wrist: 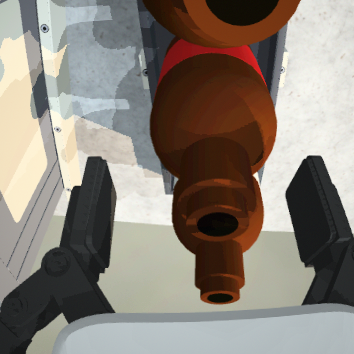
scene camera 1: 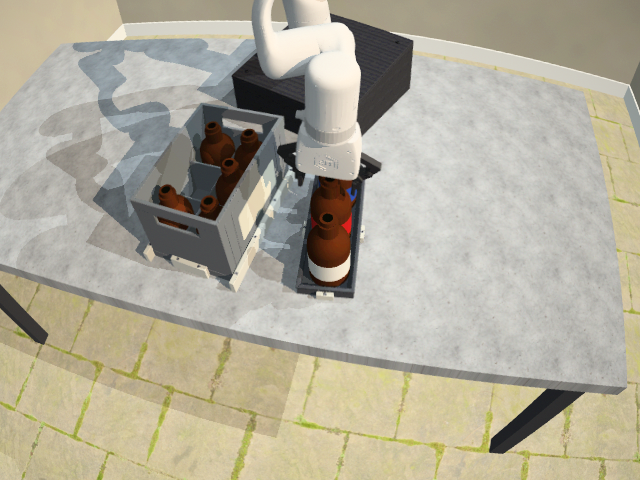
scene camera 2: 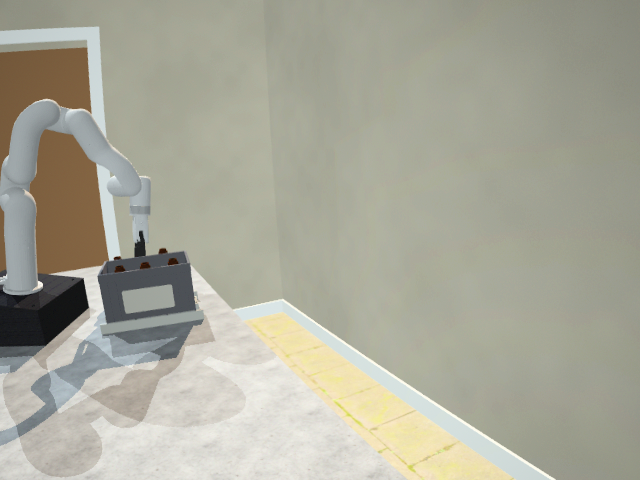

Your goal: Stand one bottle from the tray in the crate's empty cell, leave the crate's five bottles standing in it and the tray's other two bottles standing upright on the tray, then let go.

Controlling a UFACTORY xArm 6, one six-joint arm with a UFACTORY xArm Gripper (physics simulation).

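Places are measured from the arm's base along level axes (x back, y right, z up), in metres.
Pixels of known places: gripper, fingertip midpoint: [wrist: 204,174] [scene camera 1: 327,184]; arm's base, origin of the base link: [scene camera 2: 23,288].
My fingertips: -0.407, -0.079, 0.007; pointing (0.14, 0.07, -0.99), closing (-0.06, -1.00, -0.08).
Observation:
Ahead of a thing's pixels: the offset from my fingertips to its top centre, as dx, dy, dz. "spot": to the spot under its first point.
The grey crate @(+0.018, +0.220, +0.038) [scene camera 1: 165,240] [scene camera 2: 110,302] [wrist: 20,235] holds five brown bottles; its empty cell @(spot: +0.073, +0.276, -0.100) [scene camera 1: 201,181] is the middle one of the left row. The dark tray [scene camera 1: 343,292] [wrist: 153,50] holds three upright brown bottles: a white-labelled bottle @(-0.091, -0.012, +0.023) [scene camera 1: 328,242] [wrist: 220,265] at the front, a red-labelled bottle @(-0.006, -0.005, +0.023) [scene camera 1: 330,205] [wrist: 215,105] in the middle, and a blue-labelled bottle [scene camera 1: 352,194] [wrist: 225,34] nearest the base, mostly hidden in scene camera 1. My gripper [scene camera 1: 328,180] [scene camera 2: 139,253] [wrist: 204,174] is open and empty, its fingers apart on both sides of the red-labelled bottle's neck, near top height.
The black base block [scene camera 1: 372,77] [scene camera 2: 64,310] stands behind the crate and tray. Pale guide blocks @(spot: -0.128, +0.244, -0.109) [scene camera 1: 190,266] flank the crate's foot, and small brackets @(spot: -0.006, -0.062, -0.122) [scene camera 1: 361,232] flank the tray. The crate's tall side wall is close to the gripper's left finger. The table's front edge [scene camera 1: 258,338] lies beyond the tray.

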